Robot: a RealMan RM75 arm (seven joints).
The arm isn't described. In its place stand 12 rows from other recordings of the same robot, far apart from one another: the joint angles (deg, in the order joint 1, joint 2, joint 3, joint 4, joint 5, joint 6, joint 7), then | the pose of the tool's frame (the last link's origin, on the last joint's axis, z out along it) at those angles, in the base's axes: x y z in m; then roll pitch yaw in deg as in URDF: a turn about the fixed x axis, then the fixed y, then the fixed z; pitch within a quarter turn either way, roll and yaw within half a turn.
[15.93, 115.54, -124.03, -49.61, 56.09, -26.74, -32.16] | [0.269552 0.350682 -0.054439 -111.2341 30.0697 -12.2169]
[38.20, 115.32, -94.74, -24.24, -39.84, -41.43, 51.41] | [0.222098 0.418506 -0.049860 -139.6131 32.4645 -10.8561]
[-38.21, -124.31, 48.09, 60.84, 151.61, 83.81, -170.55] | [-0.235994 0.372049 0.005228 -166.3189 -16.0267 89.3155]
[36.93, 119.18, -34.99, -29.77, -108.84, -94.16, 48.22] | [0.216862 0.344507 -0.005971 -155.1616 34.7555 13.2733]
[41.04, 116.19, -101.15, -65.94, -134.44, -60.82, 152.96] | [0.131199 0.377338 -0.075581 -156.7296 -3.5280 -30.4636]
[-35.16, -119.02, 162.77, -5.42, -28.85, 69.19, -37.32] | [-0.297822 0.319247 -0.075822 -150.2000 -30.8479 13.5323]
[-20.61, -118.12, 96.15, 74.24, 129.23, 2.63, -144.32] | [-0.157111 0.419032 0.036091 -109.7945 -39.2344 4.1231]
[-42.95, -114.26, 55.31, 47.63, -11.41, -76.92, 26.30] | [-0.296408 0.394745 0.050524 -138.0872 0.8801 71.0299]
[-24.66, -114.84, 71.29, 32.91, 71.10, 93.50, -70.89] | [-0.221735 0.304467 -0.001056 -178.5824 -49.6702 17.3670]
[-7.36, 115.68, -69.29, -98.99, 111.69, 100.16, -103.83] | [0.157139 0.190912 0.108960 -149.4400 35.5146 29.4546]
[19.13, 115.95, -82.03, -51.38, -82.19, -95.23, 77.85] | [0.199955 0.264193 -0.024449 170.7232 35.2716 -11.3263]
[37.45, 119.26, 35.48, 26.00, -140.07, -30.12, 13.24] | [0.224804 0.363398 -0.135812 -139.3943 31.1809 -19.7267]
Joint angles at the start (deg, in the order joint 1, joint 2, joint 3, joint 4, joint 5, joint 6, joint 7): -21.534 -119.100 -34.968 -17.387 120.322 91.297 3.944
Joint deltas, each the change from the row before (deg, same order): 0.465 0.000 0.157 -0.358 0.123 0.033 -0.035; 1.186 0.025 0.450 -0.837 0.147 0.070 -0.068; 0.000 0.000 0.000 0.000 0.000 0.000 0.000; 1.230 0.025 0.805 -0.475 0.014 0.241 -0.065; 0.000 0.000 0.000 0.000 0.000 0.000 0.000; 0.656 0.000 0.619 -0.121 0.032 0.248 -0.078; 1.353 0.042 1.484 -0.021 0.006 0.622 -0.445; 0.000 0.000 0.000 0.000 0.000 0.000 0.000; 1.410 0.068 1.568 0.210 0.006 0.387 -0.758; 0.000 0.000 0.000 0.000 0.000 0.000 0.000; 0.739 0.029 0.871 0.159 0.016 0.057 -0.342; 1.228 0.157 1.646 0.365 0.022 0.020 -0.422
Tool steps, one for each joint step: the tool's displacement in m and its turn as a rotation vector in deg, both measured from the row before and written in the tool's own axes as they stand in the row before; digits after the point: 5 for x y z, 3 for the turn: 0.00002 0.00072 -0.00248 0.038 -0.163 -0.292; -0.00006 0.00120 -0.00649 0.216 -0.483 -0.644; 0.00000 0.00000 0.00000 0.000 0.000 0.000; -0.00033 0.00077 -0.00779 0.041 -0.610 -0.394; 0.00000 0.00000 0.00000 0.000 0.000 0.000; -0.00015 0.00076 -0.00461 -0.176 -0.314 -0.197; -0.00034 0.00116 -0.01013 -0.507 -0.707 -0.518; 0.00000 0.00000 0.00000 0.000 0.000 0.000; -0.00123 0.00067 -0.01103 -0.569 -1.127 -0.652; 0.00000 0.00000 0.00000 0.000 0.000 0.000; -0.00112 0.00056 -0.00593 -0.359 -0.775 -0.276; -0.00216 0.00053 -0.01029 -0.805 -1.472 -0.185
